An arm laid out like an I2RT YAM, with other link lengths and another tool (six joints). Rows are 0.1 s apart.
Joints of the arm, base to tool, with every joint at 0 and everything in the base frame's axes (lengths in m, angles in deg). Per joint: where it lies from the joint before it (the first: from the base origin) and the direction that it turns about. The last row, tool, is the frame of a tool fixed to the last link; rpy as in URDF.
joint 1: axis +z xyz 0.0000 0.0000 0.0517
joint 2: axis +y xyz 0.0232 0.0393 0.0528
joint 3: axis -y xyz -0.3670 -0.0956 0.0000
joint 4: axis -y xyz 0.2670 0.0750 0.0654
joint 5: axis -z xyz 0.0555 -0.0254 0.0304
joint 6: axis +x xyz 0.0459 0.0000 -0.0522
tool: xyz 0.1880 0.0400 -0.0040 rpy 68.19 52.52 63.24
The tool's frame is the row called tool.
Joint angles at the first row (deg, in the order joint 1, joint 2, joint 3, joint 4, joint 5, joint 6):
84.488 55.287 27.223 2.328 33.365 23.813
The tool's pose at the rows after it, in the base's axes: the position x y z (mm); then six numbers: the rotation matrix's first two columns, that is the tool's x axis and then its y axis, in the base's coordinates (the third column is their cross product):
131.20, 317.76, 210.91, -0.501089, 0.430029, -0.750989, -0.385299, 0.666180, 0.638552
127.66, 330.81, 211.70, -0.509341, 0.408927, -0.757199, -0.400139, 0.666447, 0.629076
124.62, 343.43, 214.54, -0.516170, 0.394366, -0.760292, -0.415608, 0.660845, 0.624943
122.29, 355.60, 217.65, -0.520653, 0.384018, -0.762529, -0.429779, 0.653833, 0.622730
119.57, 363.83, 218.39, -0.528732, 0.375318, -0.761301, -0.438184, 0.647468, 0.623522
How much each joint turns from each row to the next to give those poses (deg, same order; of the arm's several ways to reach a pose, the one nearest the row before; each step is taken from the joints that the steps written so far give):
0.041 1.464 0.393 0.962 -0.811 -0.241
0.267 2.491 1.442 0.610 -0.805 -0.632
0.041 2.100 1.401 0.832 -0.986 -0.766
-0.001 1.967 1.289 1.006 -0.853 -0.744
0.002 1.310 0.741 0.656 -0.873 -0.283

